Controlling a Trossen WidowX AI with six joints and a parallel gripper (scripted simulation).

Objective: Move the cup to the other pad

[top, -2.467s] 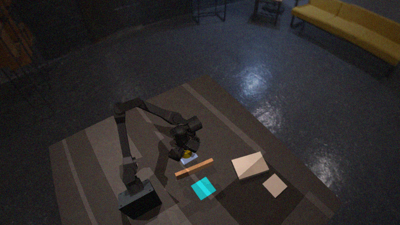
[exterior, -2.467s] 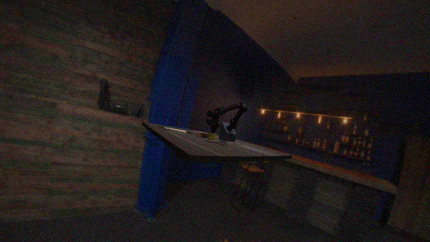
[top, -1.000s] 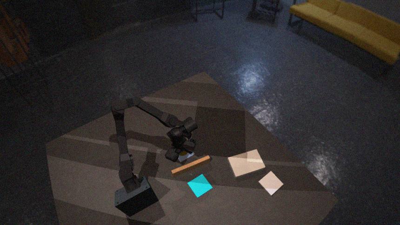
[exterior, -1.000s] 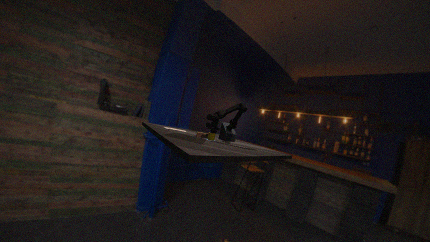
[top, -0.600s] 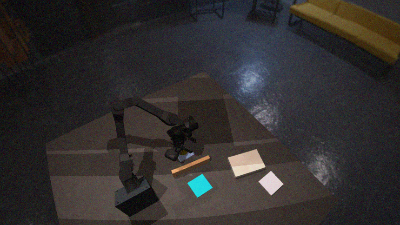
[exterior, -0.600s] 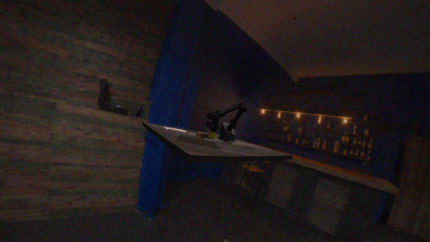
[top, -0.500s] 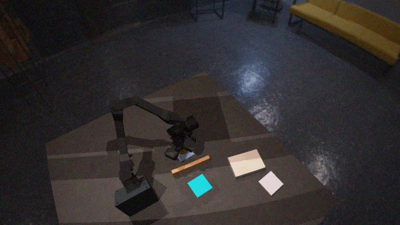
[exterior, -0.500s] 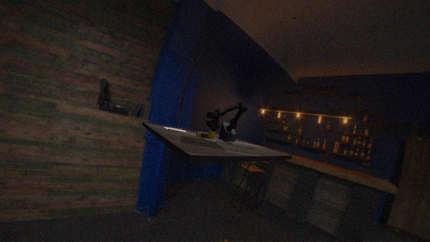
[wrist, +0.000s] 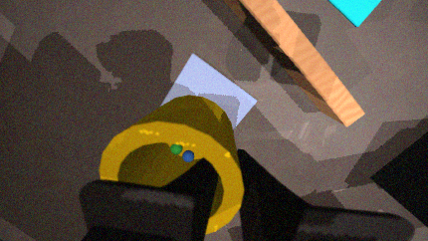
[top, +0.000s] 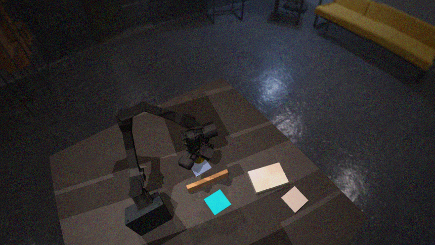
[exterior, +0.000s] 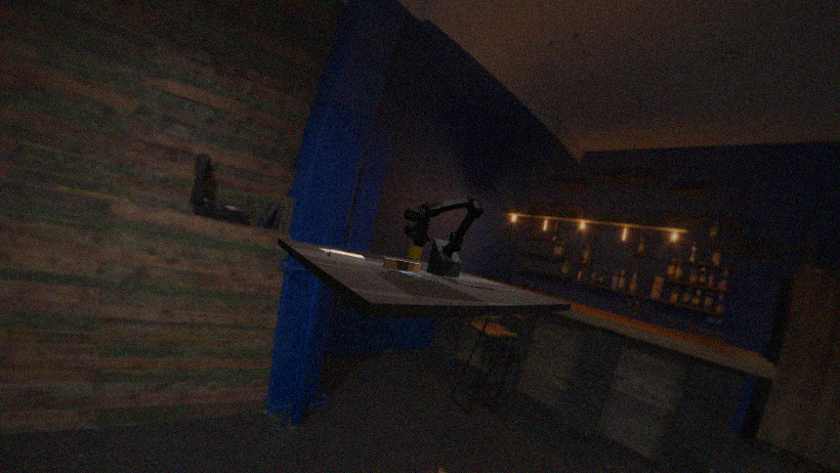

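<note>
Right now my gripper tip is 10 mm past the cyan pad, 200 mm to the left of it and 120 mm above it. The rest, counted from my gripper tip: green marble 30 mm ahead, 30 mm to the left, 20 mm below; yellow cup 20 mm ahead, 20 mm to the left; blue marble 20 mm ahead, 30 mm to the left, 20 mm below.
</note>
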